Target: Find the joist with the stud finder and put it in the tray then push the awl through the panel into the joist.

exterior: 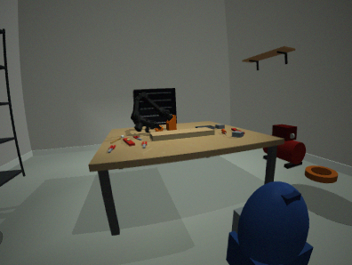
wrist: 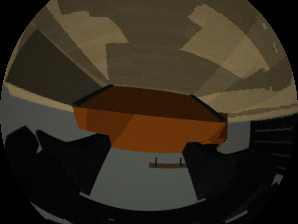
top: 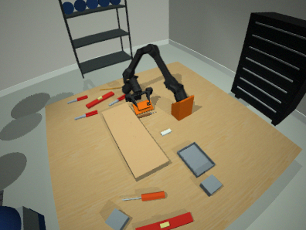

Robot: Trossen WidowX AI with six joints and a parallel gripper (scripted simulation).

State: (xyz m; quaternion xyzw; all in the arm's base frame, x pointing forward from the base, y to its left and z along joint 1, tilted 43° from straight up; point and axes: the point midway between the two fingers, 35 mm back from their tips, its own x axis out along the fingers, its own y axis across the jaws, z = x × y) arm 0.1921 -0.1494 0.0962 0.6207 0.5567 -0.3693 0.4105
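Now: the orange stud finder 2 cm behind my gripper tip and 1 cm below it. Round my gripper tip: indicator window (3 cm behind, 1 cm to the left, 1 cm above); then grey tray (5 cm behind, 46 cm to the left, 5 cm below); then awl (1 cm behind, 4 cm to the left, 5 cm below).
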